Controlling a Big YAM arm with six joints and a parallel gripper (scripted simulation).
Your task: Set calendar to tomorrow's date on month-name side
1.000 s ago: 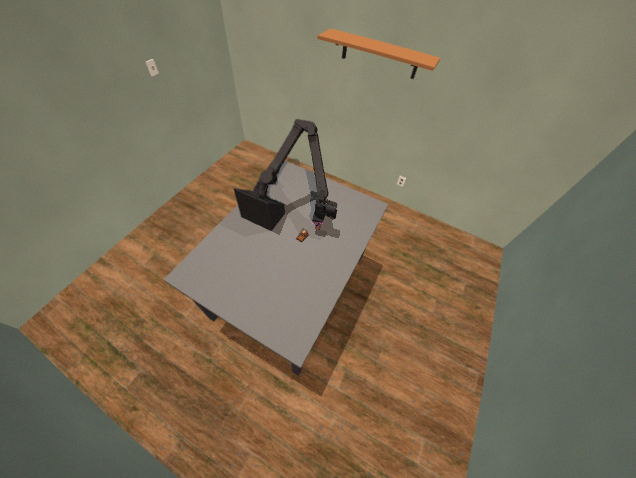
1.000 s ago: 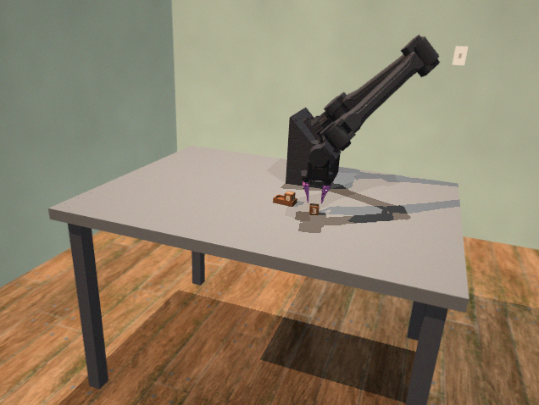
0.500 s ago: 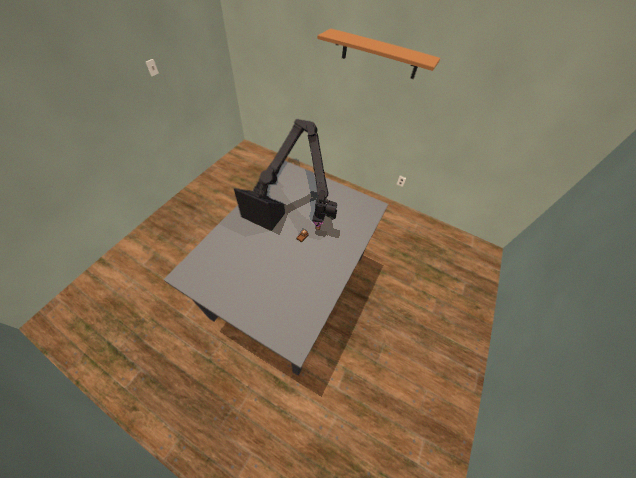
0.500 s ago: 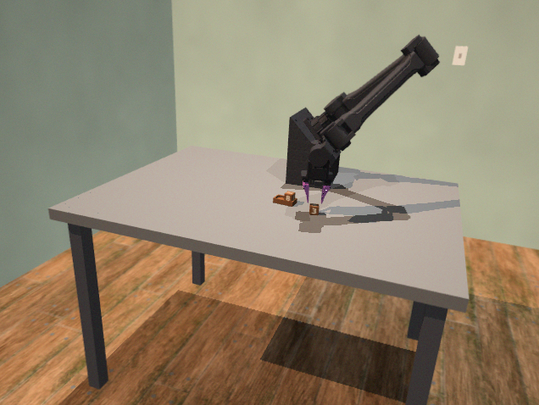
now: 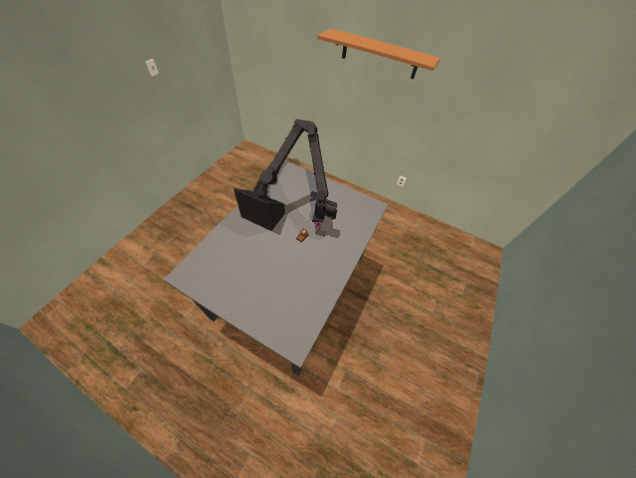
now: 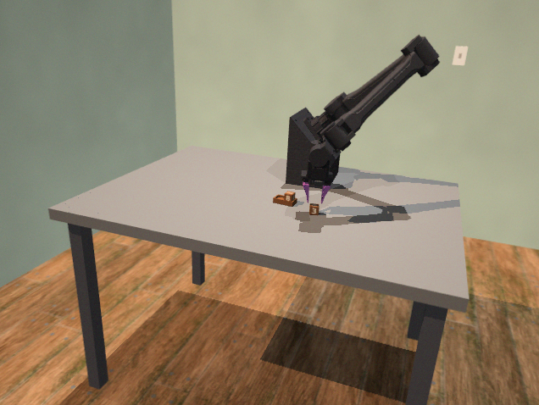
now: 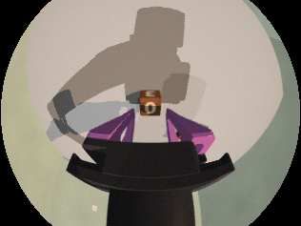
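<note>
The small brown calendar tray is 120 mm to the right of my hand, 40 mm below it and 40 mm behind it.
</note>
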